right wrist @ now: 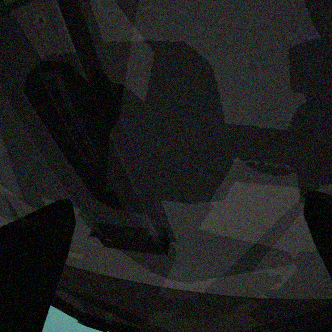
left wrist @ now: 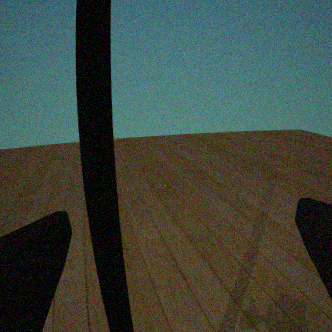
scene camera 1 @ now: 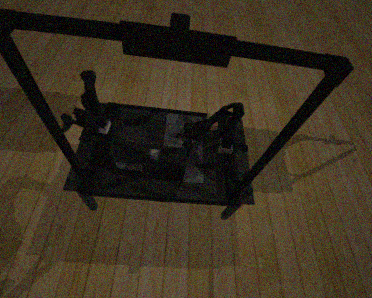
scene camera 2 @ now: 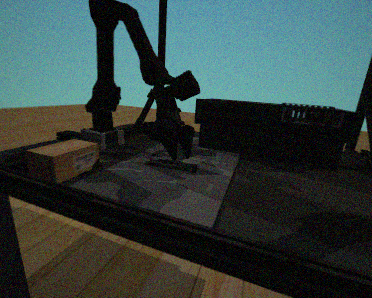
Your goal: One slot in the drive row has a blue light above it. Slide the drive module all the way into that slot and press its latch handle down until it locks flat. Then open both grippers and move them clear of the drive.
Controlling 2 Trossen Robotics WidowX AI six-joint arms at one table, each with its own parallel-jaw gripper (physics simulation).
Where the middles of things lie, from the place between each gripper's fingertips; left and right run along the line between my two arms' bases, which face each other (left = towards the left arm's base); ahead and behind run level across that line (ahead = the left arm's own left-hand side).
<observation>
Now: the drive row chassis [scene camera 2: 248, 128] 130 mm ahead of my left hand, 360 mm to the right of it and 350 mm below it. The rest, counted from my left hand: cardboard box [scene camera 2: 59, 162] (600 mm ahead, 760 mm to the right, 410 mm below); drive module [right wrist: 63, 100] (440 mm ahead, 560 mm to the right, 430 mm below).
Now: right hand 40 mm short of the drive module, 10 mm to the left of it and 10 mm above it. Also, from my right hand: drive row chassis 270 mm behind, 190 mm to the left, 70 mm above; cardboard box 200 mm ahead, 200 mm to the right, 20 mm above.
</observation>
